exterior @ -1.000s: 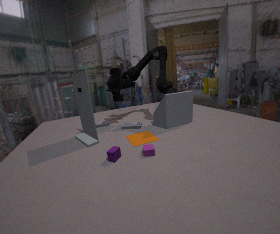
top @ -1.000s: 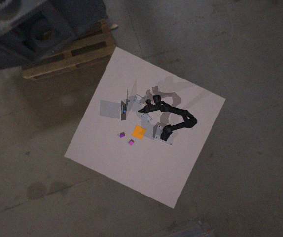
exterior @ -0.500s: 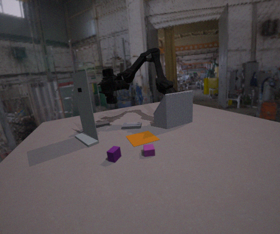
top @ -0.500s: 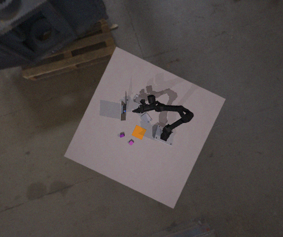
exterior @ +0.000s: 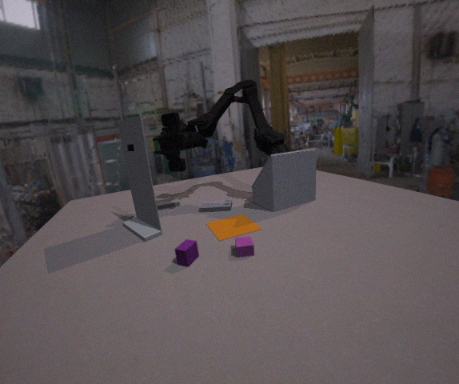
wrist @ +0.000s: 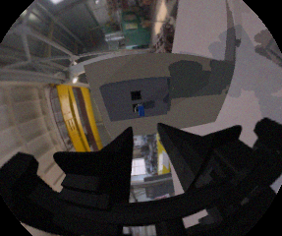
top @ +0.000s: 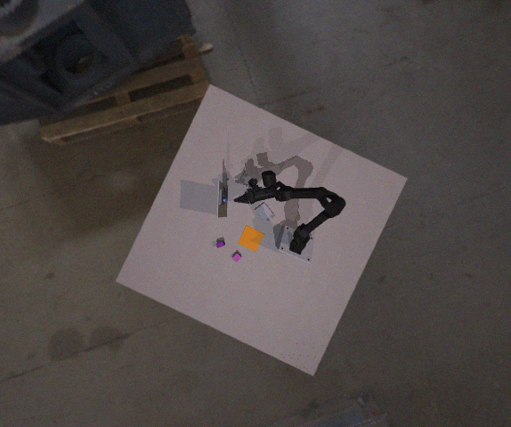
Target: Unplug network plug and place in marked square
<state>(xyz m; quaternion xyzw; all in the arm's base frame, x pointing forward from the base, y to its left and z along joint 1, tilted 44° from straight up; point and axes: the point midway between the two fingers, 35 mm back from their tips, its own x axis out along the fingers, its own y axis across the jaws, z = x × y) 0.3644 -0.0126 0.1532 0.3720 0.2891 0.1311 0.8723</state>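
The blue network plug is 5 cm ahead of my gripper tip and 2 cm to the left of it. Also, from my gripper tip: orange marked square (16 cm behind, 16 cm to the left, 23 cm below); then grey upright panel (7 cm ahead, 2 cm to the left, 9 cm below).
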